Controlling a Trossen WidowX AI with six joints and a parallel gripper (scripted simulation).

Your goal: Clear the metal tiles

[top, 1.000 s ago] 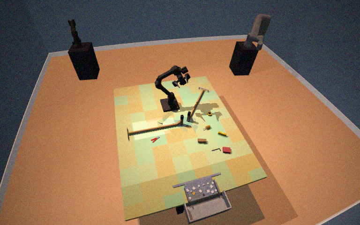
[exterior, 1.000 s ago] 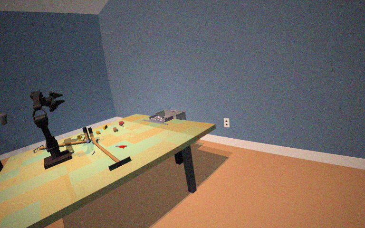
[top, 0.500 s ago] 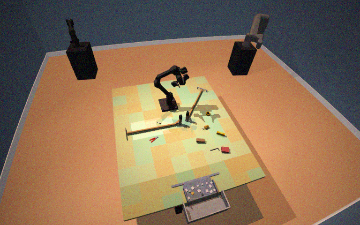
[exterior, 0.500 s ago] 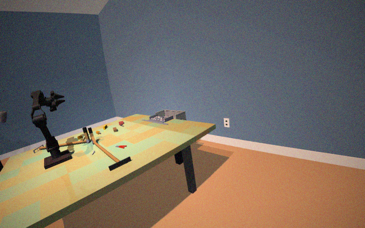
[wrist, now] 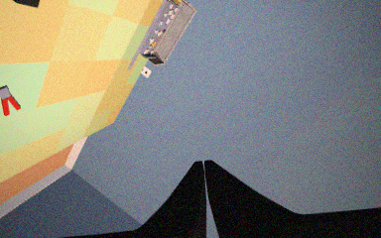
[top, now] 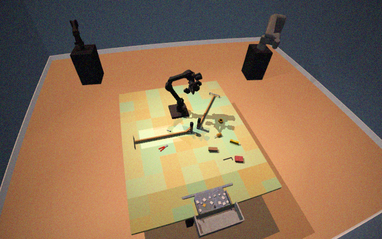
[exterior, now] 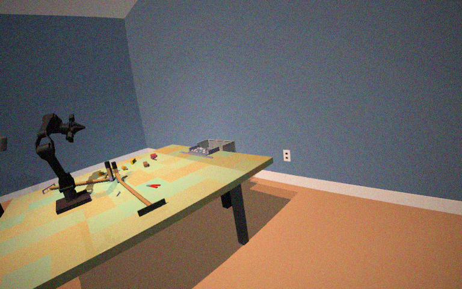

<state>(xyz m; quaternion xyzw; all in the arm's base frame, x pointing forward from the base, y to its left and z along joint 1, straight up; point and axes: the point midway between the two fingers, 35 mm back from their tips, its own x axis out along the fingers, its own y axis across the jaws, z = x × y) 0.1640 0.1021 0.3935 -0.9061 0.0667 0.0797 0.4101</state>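
My gripper tip is now 350 mm above the long scraper, 290 mm to the left of it and 150 mm short of it. The rest, counted from my gripper tip: yellow ring 400 mm below, 340 mm to the left; orange screwdriver 390 mm below, 260 mm to the left, 200 mm ahead; brown block 400 mm below, 360 mm ahead, 160 mm to the left.
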